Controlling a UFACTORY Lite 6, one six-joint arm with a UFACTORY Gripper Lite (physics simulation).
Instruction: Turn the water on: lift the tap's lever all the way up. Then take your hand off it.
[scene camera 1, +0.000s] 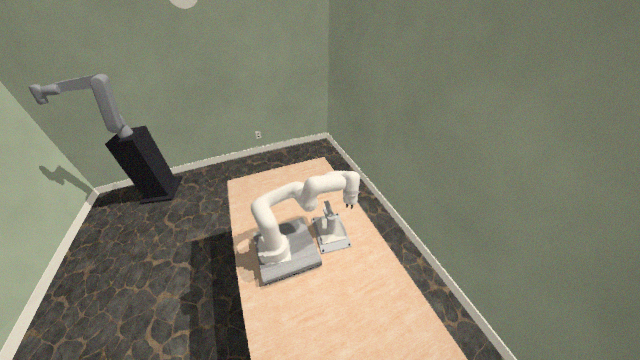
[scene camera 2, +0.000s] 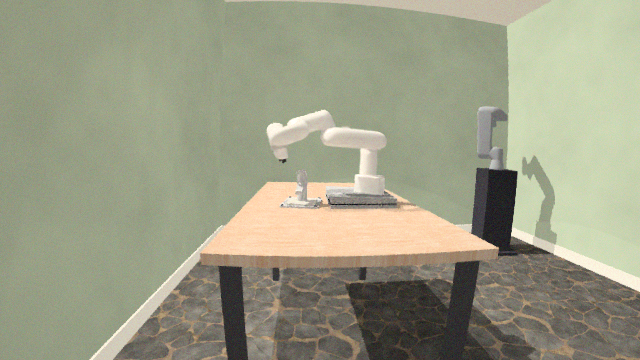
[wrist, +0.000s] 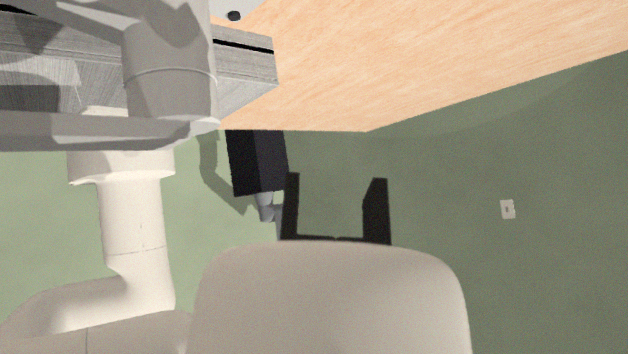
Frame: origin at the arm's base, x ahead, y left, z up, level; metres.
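Seen in the pictures: hand, tool point: (scene camera 1: 349, 205) (scene camera 2: 282, 159) (wrist: 333, 215); arm's base, link origin: (scene camera 1: 277, 251) (scene camera 2: 366, 191).
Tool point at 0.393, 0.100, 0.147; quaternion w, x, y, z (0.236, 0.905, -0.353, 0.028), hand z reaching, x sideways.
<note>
Offsets run from my tool point to a thing's top centre, as dx, dy, dz. Level surfaces: height alone.
The tap (scene camera 1: 330, 225) (scene camera 2: 301, 192) (wrist: 170, 90) stands on a light plate @[-0.094, -0.005, -0.188] (scene camera 1: 336, 247) (scene camera 2: 312, 205) beside the robot's base. It is pale grey and partly shaded. Its lever @[-0.096, +0.046, -0.044] (scene camera 1: 328, 207) (scene camera 2: 301, 173) (wrist: 100, 134) is at the top of the tap's body; its exact tilt is hard to tell in the scene views. In the wrist view it crosses the left side as a grey bar, cut off by the view's edge. My gripper (scene camera 1: 349, 205) (scene camera 2: 283, 161) (wrist: 336, 176) is open, with two black fingers apart and wall between them. It is above and to the side of the tap, apart from the lever.
The grey block (scene camera 1: 295, 267) (scene camera 2: 361, 198) (wrist: 245, 67) under my arm's base is close beside the tap's plate. Both are on the wooden table @[dz -0.200] (scene camera 1: 345, 310) (scene camera 2: 325, 235) (wrist: 425, 55). A grey arm on a black pedestal (scene camera 1: 145, 165) (scene camera 2: 494, 205) (wrist: 257, 160) stands away on the floor.
</note>
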